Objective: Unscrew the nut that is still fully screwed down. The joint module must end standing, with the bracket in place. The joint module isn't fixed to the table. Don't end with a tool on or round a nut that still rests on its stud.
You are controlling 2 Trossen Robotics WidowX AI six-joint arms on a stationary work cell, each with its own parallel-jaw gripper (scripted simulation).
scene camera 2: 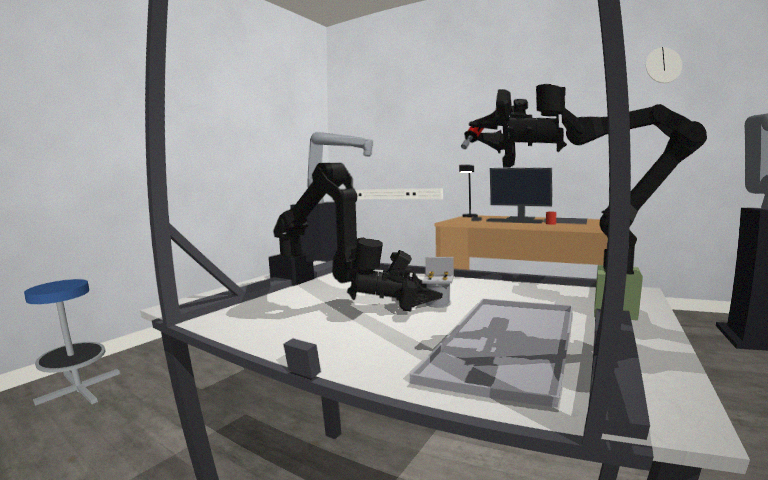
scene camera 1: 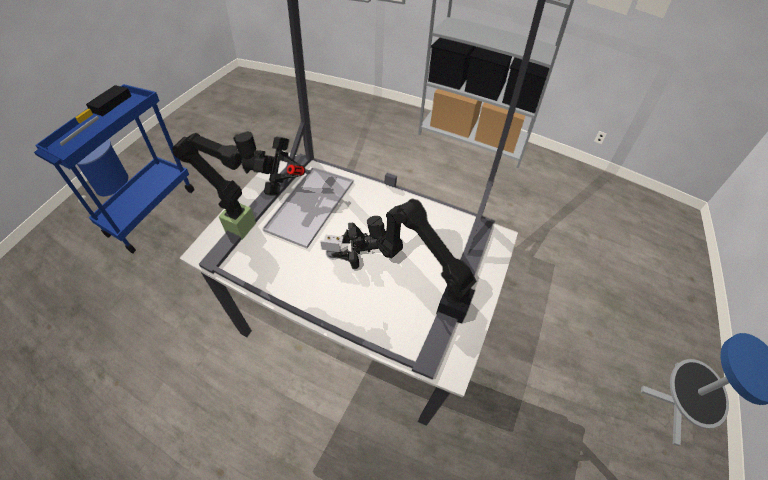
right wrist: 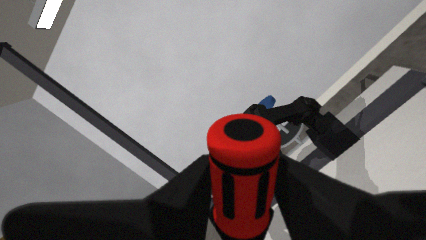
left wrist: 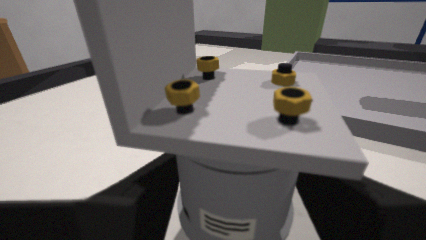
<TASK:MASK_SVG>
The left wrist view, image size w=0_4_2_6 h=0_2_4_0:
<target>left gripper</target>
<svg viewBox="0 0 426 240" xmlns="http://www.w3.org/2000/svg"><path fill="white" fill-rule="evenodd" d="M299 172L296 188L320 240L426 240L425 199L364 175L360 181ZM176 154L163 153L127 177L85 200L0 201L0 240L164 240L179 186Z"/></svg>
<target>l-shaped bracket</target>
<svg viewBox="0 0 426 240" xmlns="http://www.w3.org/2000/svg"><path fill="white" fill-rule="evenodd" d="M73 0L117 146L361 181L369 162L316 73L296 72L295 84L290 86L279 86L271 83L272 71L219 68L214 71L215 79L203 80L203 72L198 71L196 66L193 0ZM275 90L284 87L296 87L308 91L311 95L310 111L299 115L297 125L283 125L278 122L280 114L274 110L273 105ZM173 81L187 79L198 84L200 97L193 103L193 113L187 115L177 114L176 106L168 101L165 87Z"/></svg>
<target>nut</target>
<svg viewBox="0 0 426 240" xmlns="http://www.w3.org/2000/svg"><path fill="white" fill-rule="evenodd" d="M198 84L187 79L173 81L165 87L166 97L174 106L193 104L200 97Z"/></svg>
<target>nut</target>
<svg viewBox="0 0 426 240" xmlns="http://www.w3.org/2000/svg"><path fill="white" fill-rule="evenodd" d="M274 91L273 105L276 112L289 116L298 116L310 111L312 98L308 91L296 87L284 87Z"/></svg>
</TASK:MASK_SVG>
